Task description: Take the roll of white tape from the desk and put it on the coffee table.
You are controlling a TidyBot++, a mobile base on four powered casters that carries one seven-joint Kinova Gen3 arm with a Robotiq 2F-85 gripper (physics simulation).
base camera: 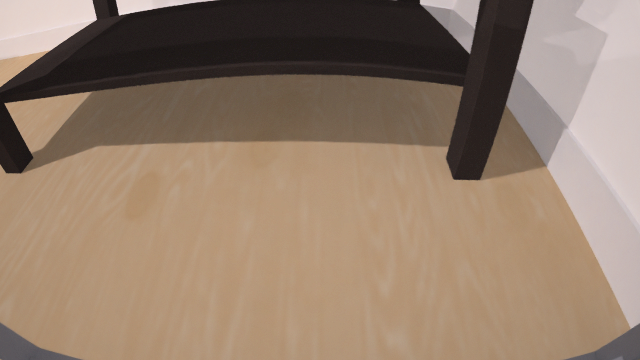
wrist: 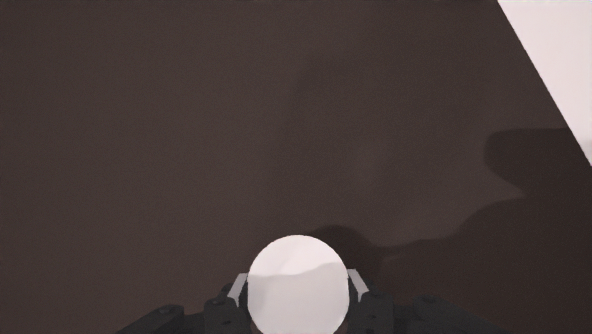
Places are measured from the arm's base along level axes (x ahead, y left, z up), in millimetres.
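Pixels of known places: gripper, fingertip midpoint: [wrist: 298, 289].
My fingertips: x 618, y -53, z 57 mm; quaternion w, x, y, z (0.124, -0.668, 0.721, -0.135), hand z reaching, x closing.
Observation:
For each thing: its top centre in the pictures, then the offset to it from my fingertips. "spot": a spot on its surface instead. Level surfaces: height alone.
- white tape at its top centre: [wrist: 298, 287] dy +0, dx +0, dz +22 mm
- dark brown flat top at its surface level: dz -3 mm
- dark coffee table at its surface level: dz -303 mm
- table leg at a spot on its surface: [base camera: 482, 100] spot: dy -158, dx -139, dz -310 mm
- wooden floor at its surface level: dz -453 mm
The roll of white tape [wrist: 298, 295] is a round white shape at the bottom middle of the wrist view. My gripper [wrist: 298, 289] is shut on it, with one finger pad on each side. Below it in the wrist view is a dark brown flat top [wrist: 150, 125], which looks like the coffee table's; the gap between roll and top is hard to tell. In the base camera view the dark coffee table [base camera: 280, 50] shows its lower shelf and legs; its top does not show there.
A white surface [wrist: 565, 45] lies beyond the dark top's edge at the upper right of the wrist view. In the base camera view a table leg [base camera: 482, 100] stands near the white wall [base camera: 610, 100] at the right, and wooden floor [base camera: 300, 225] lies in front.

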